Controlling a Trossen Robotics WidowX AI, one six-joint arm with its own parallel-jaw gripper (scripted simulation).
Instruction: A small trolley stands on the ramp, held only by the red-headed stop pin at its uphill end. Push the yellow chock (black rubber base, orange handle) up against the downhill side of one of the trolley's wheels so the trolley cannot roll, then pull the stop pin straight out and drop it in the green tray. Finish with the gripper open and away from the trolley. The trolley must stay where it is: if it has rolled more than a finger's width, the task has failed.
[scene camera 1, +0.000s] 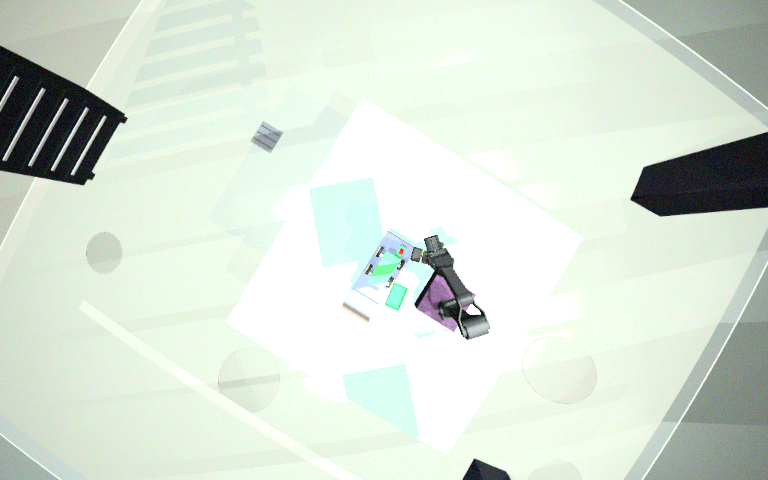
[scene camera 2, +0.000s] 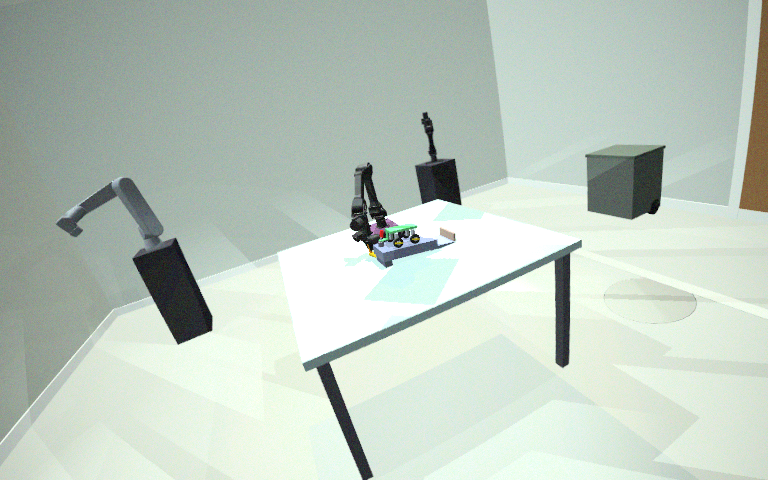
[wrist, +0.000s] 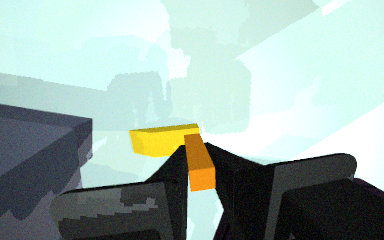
Labels:
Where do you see my gripper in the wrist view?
194, 149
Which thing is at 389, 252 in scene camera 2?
A ramp.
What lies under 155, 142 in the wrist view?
A yellow chock.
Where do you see a ramp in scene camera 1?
390, 242

